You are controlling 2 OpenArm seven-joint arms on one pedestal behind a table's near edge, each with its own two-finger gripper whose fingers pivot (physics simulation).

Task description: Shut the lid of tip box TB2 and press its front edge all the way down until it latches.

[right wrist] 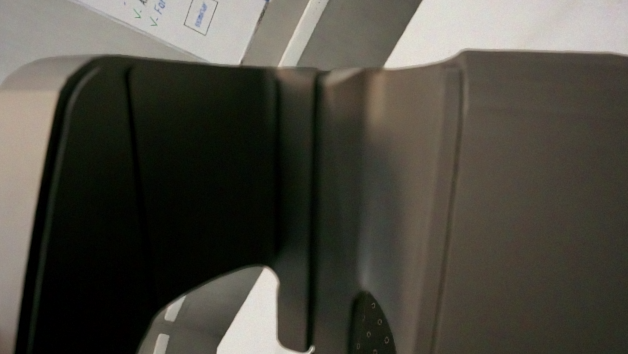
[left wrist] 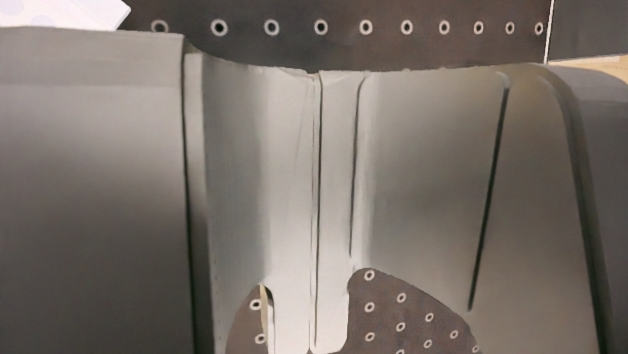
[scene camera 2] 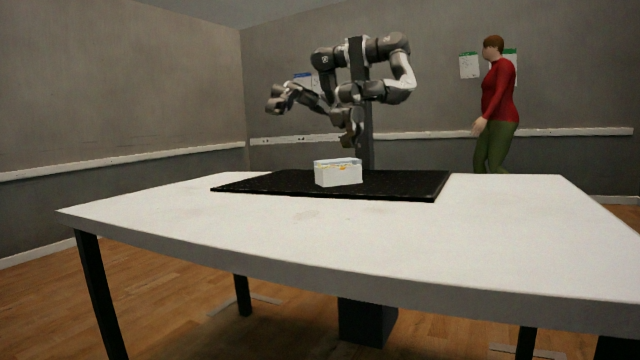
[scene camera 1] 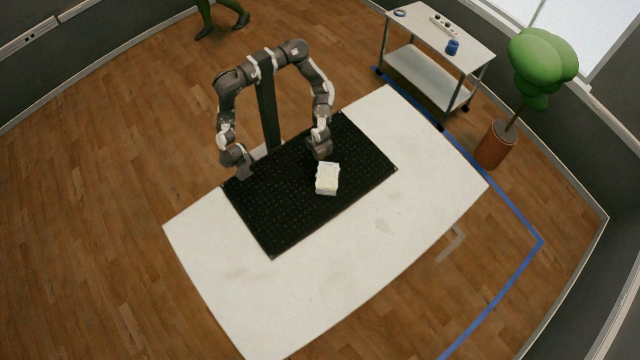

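Observation:
Tip box TB2 is a small white box with a clear lid; yellow and orange show under it in scene camera 2. The lid lies down over the box, roughly level; I cannot tell whether its front edge is latched. In the left wrist view a corner of the box shows at the top left. My left gripper is shut and empty, pointing down just behind and above the box, apart from it. My right gripper is shut and empty, raised far from the box.
The box stands on a black perforated mat on the white table. A cart with a blue cup and a potted plant stand beyond the table. A person stands behind it.

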